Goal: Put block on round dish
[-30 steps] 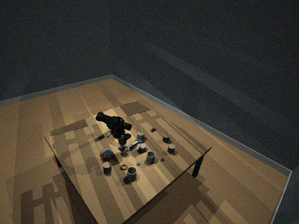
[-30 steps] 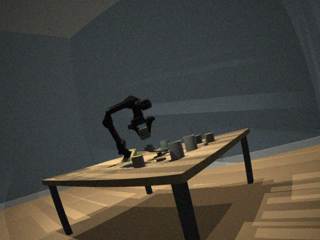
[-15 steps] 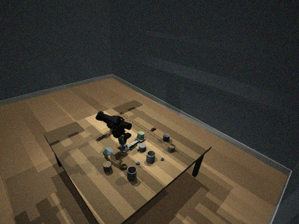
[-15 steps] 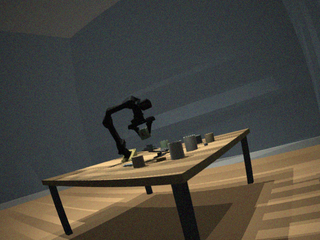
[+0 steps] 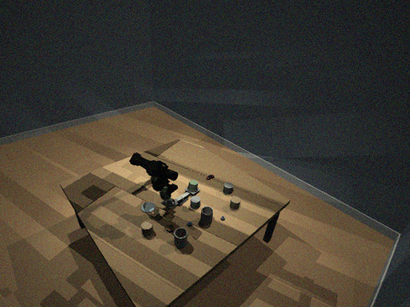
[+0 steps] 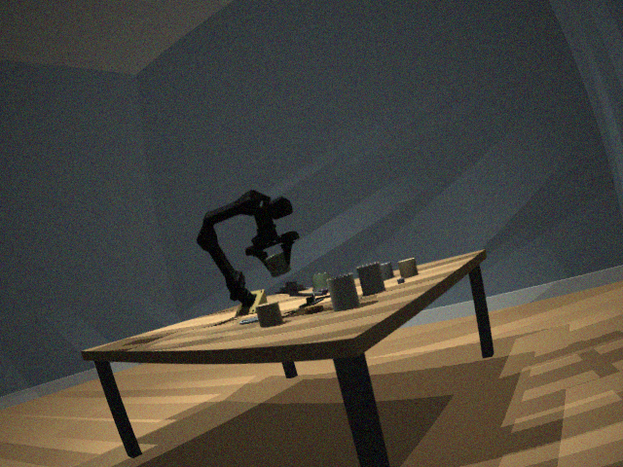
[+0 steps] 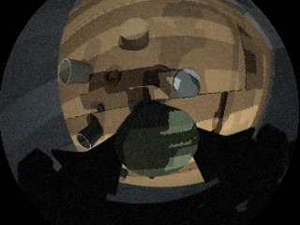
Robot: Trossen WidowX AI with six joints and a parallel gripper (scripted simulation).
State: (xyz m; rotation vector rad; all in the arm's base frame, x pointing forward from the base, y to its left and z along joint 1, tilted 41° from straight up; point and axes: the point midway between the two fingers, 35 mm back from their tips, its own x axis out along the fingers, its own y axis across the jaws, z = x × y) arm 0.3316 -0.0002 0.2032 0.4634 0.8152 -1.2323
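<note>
My gripper tip is 10 cm past the pale blue round dish, 9 cm to the left of it and 15 cm above it. Round my gripper tip: red block 12 cm behind, 50 cm to the left, 14 cm below; then grey-green cup 2 cm to the right, 1 cm above; then grey balance 2 cm behind, 15 cm to the left, 12 cm below.
</note>
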